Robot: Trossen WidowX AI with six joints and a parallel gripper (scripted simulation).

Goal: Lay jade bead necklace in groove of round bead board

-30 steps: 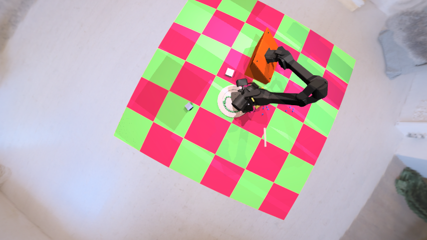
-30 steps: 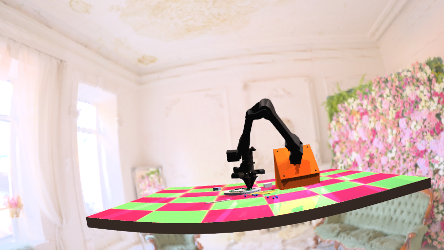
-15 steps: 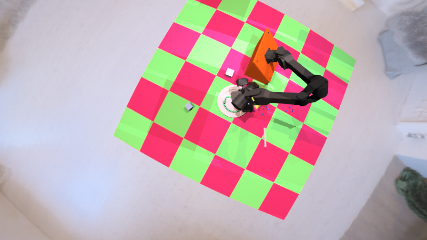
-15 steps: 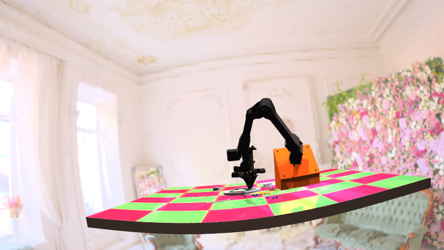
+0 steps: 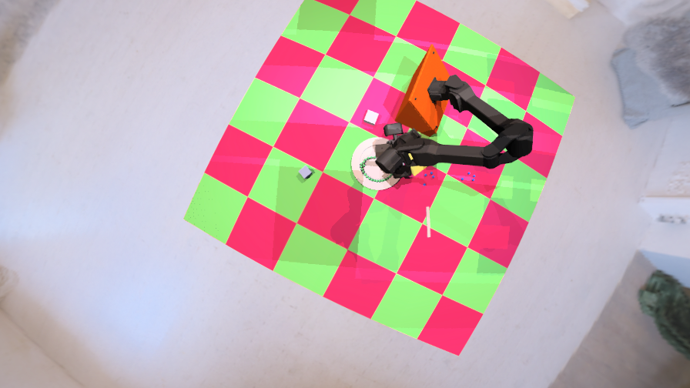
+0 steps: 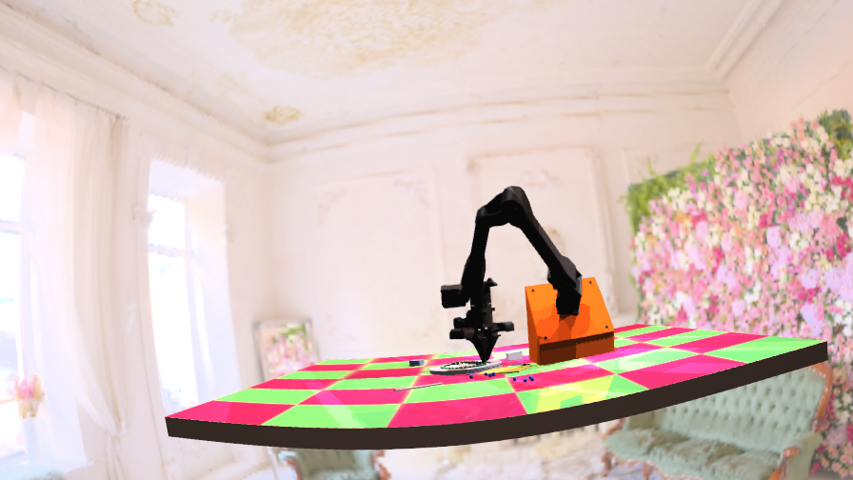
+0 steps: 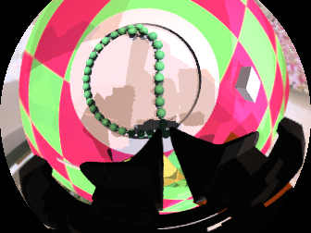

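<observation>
Now: gripper tip 60 mm short of the round bead board, 30 mm to the left of it and 10 mm above it. The rest, counted from my gripper tip: white cube: 80 mm behind, 140 mm to the right, 10 mm below; thin white stick: 140 mm ahead, 260 mm to the left, 20 mm below; yellow patch: 50 mm behind, 100 mm to the left, 20 mm below.
</observation>
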